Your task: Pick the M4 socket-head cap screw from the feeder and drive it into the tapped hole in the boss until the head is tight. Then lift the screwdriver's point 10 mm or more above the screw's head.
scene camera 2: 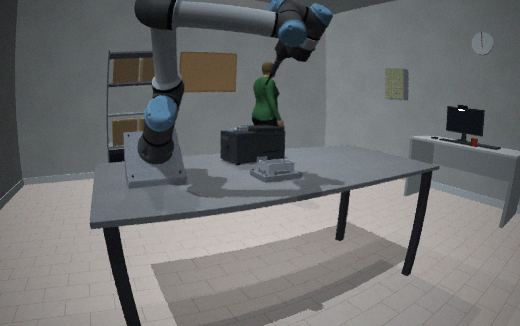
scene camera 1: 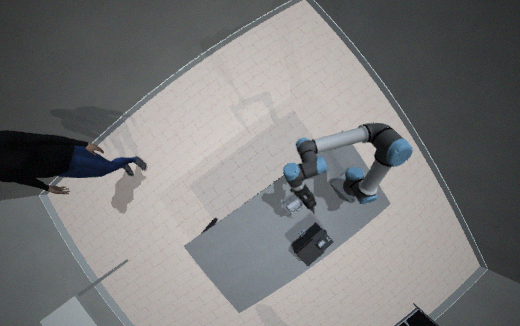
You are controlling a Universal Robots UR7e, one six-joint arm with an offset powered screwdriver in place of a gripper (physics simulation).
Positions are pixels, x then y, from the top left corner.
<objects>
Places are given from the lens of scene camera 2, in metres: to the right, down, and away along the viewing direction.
feeder box (scene camera 2: 242, 150): -0.08, -0.06, 1.45
</objects>
